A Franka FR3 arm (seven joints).
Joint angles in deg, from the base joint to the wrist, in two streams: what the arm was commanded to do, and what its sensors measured. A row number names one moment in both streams.
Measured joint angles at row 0:
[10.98, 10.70, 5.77, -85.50, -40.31, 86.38, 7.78]
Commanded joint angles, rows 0 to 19:
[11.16, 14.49, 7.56, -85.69, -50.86, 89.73, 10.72]
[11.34, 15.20, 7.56, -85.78, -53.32, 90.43, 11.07]
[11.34, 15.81, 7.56, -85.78, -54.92, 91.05, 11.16]
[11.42, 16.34, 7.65, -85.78, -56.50, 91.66, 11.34]
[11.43, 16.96, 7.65, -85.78, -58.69, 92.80, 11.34]
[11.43, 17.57, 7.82, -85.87, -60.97, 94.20, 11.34]
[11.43, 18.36, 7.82, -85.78, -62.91, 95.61, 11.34]
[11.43, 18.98, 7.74, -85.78, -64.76, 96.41, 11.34]
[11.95, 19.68, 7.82, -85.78, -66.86, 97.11, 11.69]
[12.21, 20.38, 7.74, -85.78, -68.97, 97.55, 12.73]
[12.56, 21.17, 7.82, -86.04, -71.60, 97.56, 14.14]
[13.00, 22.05, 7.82, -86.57, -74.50, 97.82, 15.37]
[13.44, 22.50, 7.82, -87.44, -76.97, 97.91, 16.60]
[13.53, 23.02, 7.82, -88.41, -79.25, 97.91, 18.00]
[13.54, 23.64, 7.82, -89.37, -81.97, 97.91, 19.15]
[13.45, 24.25, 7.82, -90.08, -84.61, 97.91, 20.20]
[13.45, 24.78, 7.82, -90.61, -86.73, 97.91, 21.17]
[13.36, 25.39, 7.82, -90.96, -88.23, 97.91, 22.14]
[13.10, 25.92, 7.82, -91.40, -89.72, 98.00, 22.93]
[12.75, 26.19, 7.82, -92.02, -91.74, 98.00, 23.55]
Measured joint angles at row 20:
[13.79, 25.63, 7.66, -89.80, -86.03, 97.10, 20.45]
